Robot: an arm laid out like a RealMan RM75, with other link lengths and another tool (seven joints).
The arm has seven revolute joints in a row. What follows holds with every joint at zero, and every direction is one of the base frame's.
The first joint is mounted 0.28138 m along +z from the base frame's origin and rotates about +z.
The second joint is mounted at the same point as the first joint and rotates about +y.
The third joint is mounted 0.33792 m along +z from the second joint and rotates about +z.
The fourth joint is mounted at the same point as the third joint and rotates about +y.
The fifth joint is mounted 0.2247 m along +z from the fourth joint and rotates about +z.
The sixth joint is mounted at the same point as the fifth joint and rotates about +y.
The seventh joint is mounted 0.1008 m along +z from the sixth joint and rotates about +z.
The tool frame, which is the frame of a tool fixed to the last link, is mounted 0.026 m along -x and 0.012 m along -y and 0.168 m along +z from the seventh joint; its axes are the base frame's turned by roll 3.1, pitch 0 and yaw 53.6 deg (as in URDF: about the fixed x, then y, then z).
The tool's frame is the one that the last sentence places.
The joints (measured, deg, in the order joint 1, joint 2, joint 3, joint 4, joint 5, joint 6, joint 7), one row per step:
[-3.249 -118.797 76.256 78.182 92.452 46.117 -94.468]
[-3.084 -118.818 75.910 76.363 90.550 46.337 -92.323]
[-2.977 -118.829 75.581 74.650 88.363 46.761 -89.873]
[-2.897 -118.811 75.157 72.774 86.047 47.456 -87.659]
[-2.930 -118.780 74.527 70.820 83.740 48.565 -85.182]
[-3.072 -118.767 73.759 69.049 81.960 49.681 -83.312]
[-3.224 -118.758 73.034 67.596 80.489 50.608 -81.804]
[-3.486 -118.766 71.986 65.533 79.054 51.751 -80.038]
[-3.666 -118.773 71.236 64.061 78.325 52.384 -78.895]
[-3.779 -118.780 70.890 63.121 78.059 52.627 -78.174]
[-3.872 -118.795 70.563 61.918 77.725 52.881 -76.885]
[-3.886 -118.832 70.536 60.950 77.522 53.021 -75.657]
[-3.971 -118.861 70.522 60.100 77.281 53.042 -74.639]
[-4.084 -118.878 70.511 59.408 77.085 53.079 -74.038]
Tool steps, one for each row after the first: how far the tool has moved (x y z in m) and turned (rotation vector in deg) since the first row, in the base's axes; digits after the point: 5 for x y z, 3 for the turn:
[-0.00728 -0.00225 -0.00235 0.056 -0.543 0.391]
[-0.01212 -0.00421 -0.00422 0.179 -1.114 0.341]
[-0.01704 -0.00671 -0.00627 0.193 -2.072 0.430]
[-0.02102 -0.00911 -0.00781 0.194 -2.928 0.178]
[-0.02463 -0.01083 -0.00858 0.223 -3.791 0.069]
[-0.02740 -0.01182 -0.00835 0.399 -4.552 -0.025]
[-0.03294 -0.01332 -0.00875 0.547 -5.342 0.140]
[-0.03813 -0.01444 -0.00917 0.674 -5.703 0.456]
[-0.04198 -0.01533 -0.01036 0.661 -5.719 0.725]
[-0.04708 -0.01683 -0.01241 0.645 -5.419 0.906]
[-0.05108 -0.01877 -0.01567 0.464 -4.957 0.951]
[-0.05421 -0.01980 -0.01822 0.377 -4.617 1.012]
[-0.05635 -0.02046 -0.02038 0.251 -4.527 1.129]

